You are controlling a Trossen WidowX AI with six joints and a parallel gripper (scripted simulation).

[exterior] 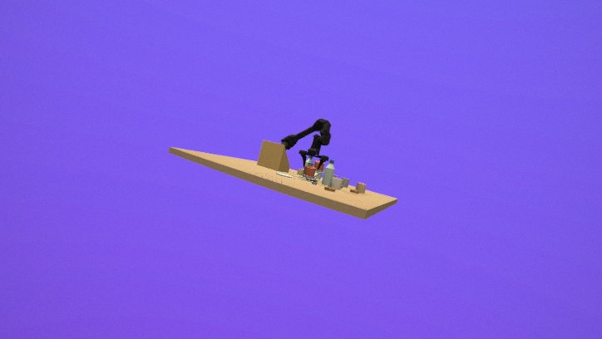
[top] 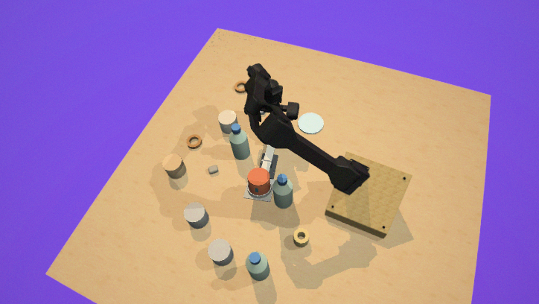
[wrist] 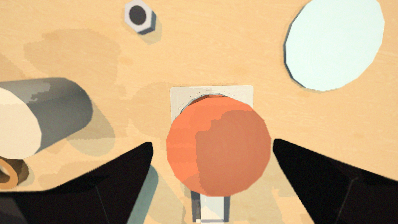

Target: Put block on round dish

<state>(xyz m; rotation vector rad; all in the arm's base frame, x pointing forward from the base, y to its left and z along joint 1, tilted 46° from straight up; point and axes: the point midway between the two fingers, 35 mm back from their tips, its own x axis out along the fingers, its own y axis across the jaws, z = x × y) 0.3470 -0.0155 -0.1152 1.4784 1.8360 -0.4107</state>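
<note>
The grey block lies 10 mm to the left of my gripper tip and 40 mm below it. Also, from my gripper tip: small nut 100 mm ahead, 80 mm to the right, 70 mm below; then orange cup 20 mm to the right, 20 mm below; then balance 50 mm behind, 130 mm to the left, 40 mm below.
</note>
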